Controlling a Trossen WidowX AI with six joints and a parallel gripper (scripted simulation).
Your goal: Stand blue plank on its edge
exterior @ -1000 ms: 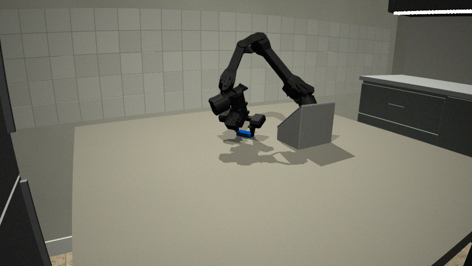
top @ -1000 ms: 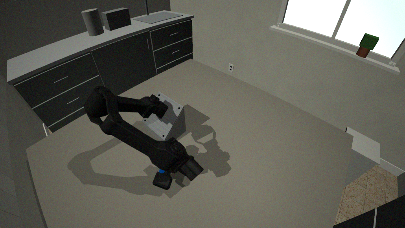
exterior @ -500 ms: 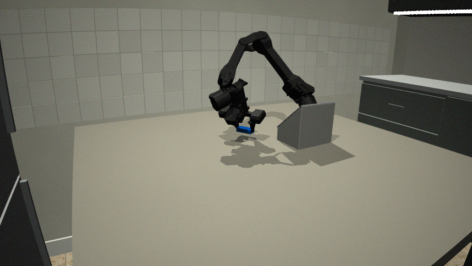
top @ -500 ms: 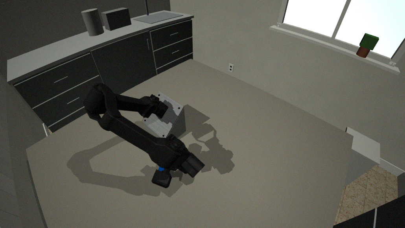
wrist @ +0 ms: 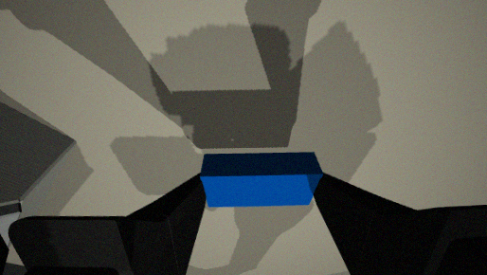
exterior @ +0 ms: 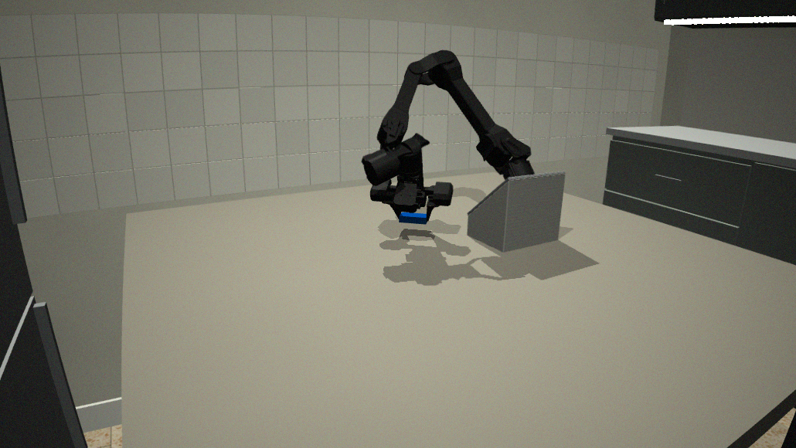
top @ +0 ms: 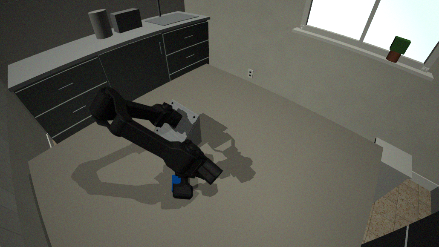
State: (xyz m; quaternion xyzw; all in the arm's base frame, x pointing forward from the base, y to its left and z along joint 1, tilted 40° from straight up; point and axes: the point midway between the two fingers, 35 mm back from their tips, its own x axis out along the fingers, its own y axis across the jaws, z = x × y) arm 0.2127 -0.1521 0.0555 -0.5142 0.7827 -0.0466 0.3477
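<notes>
The blue plank is 1 cm behind my hand, 1 cm to the right of it and 3 cm below it.
</notes>
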